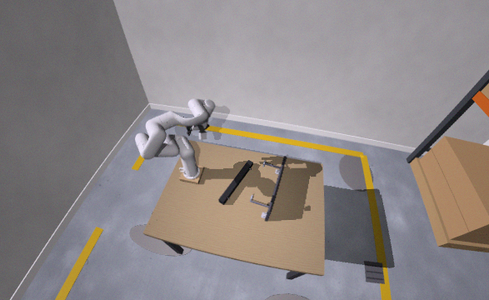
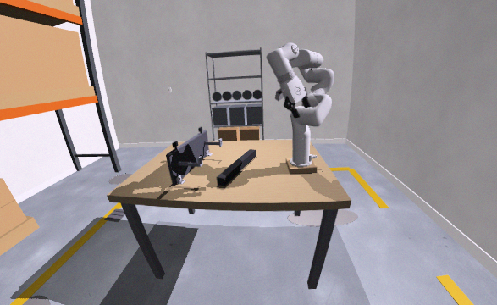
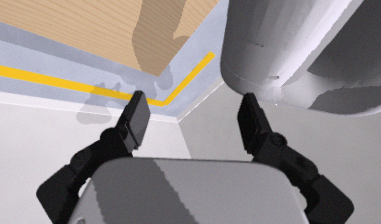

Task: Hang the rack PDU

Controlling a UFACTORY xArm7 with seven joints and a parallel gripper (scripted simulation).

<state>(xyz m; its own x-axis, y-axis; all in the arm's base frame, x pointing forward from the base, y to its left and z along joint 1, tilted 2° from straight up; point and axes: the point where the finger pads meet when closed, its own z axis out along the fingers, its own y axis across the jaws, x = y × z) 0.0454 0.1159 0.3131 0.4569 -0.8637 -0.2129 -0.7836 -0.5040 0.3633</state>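
My hand is 30 cm short of the rack PDU, 19 cm to the left of it and 32 cm above it. The rest, counted from my hand: panel: 57 cm ahead, 26 cm to the right, 26 cm below.
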